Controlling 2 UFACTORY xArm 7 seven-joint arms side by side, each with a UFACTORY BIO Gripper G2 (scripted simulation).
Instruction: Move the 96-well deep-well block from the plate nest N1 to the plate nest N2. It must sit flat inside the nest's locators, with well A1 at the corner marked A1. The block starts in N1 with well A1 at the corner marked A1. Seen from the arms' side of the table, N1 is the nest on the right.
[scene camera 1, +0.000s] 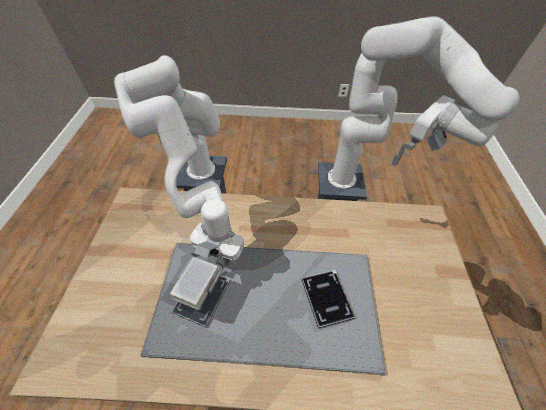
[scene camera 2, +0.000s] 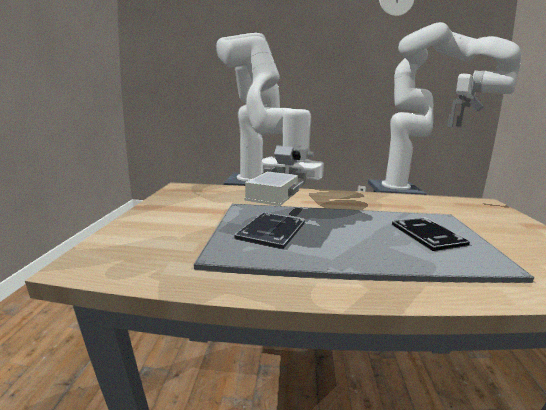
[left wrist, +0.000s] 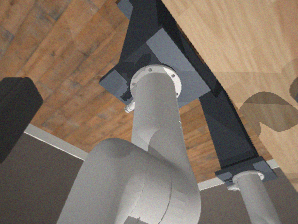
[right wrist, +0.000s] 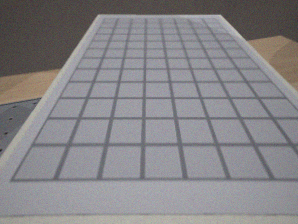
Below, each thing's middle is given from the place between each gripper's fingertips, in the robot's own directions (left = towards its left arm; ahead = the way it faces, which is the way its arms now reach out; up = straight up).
Labels:
My right gripper is now 1 cm past the nest N2 (scene camera 1: 322, 298), 40 cm to the right of it and 10 cm above it. The rest, counted from my right hand: nest N1 (scene camera 2: 279, 229): 1 cm ahead, 10 cm below; then deep-well block (scene camera 1: 190, 289): 1 cm ahead.
The nest N2 lies 43 cm ahead of my left hand, 28 cm below it and 25 cm to the right of it. Round my left hand: nest N1: 65 cm to the right, 46 cm ahead, 28 cm below; deep-well block: 65 cm to the right, 46 cm ahead, 17 cm below.

